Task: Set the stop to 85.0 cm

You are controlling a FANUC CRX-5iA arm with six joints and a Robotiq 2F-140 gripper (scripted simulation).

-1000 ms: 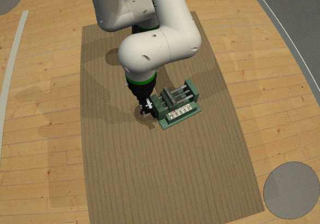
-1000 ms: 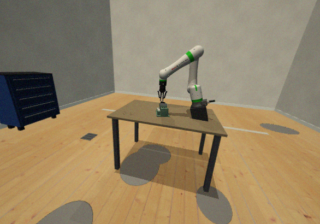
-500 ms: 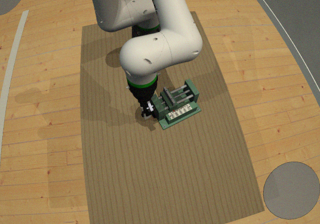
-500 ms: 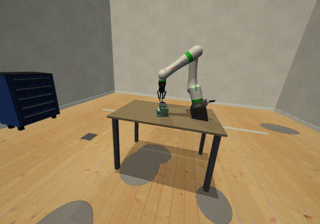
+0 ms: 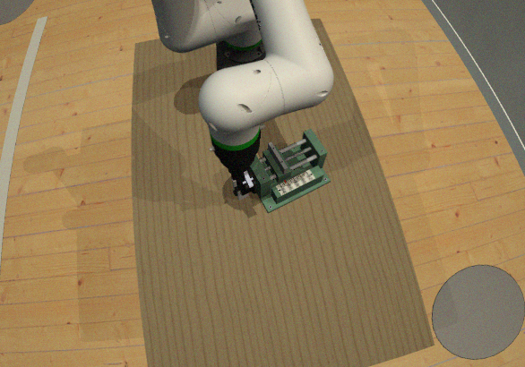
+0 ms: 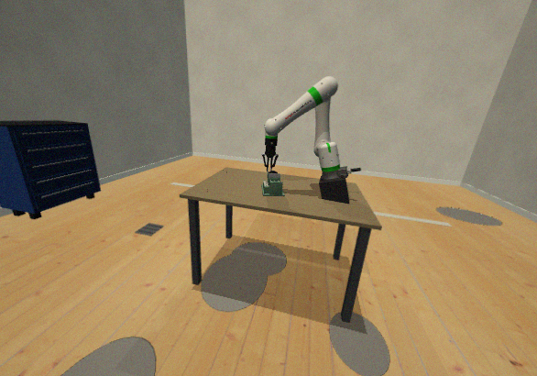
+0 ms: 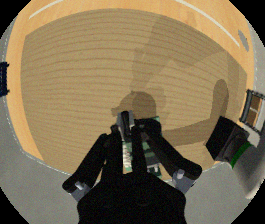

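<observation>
My gripper is now 7 cm past the stop block, 10 cm to the right of it and 1 cm above it.
</observation>
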